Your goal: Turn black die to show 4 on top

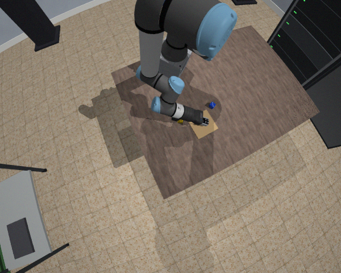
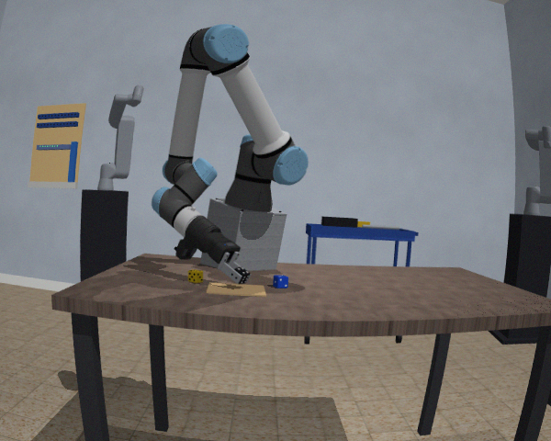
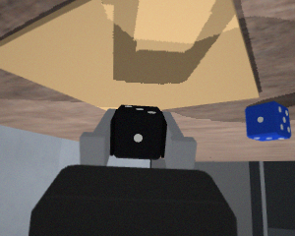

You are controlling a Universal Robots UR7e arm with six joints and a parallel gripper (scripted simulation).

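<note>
The tan mat lies 1 cm to the right of my hand and 4 cm below it. From my hand the other things lie so: blue die 10 cm behind, 9 cm to the left, 2 cm below; then black die right at my hand; then yellow die 6 cm behind, 13 cm to the right, 2 cm below.
</note>
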